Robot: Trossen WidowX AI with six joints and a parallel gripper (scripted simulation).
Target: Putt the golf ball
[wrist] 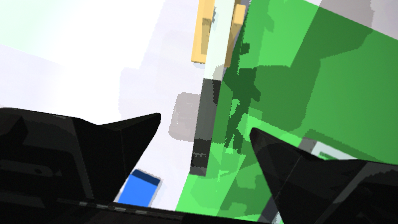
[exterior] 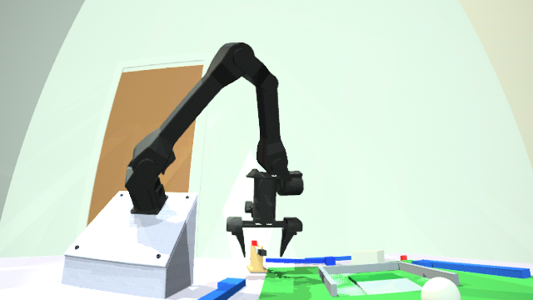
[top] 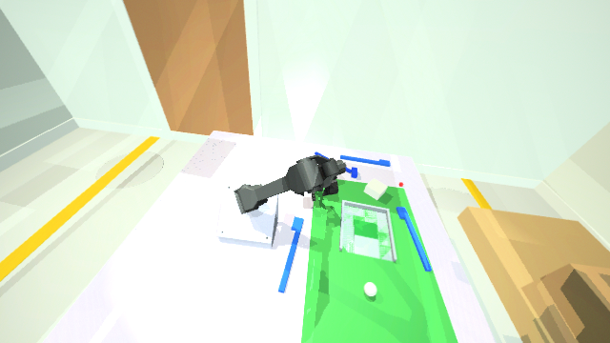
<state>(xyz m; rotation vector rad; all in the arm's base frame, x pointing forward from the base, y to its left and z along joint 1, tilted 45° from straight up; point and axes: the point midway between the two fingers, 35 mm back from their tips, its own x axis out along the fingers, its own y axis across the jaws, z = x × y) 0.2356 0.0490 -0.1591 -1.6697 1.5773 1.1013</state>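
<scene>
Now: gripper tip 130 mm to the right of the tan piece, 30 mm past it and 10 mm above it. From my gripper tip the other things lie so: small red dot: 480 mm ahead, 200 mm to the left, 40 mm below; then white golf ball: 370 mm to the right, 220 mm ahead, 30 mm below; then green mat: 250 mm ahead, 190 mm to the right, 50 mm below.
</scene>
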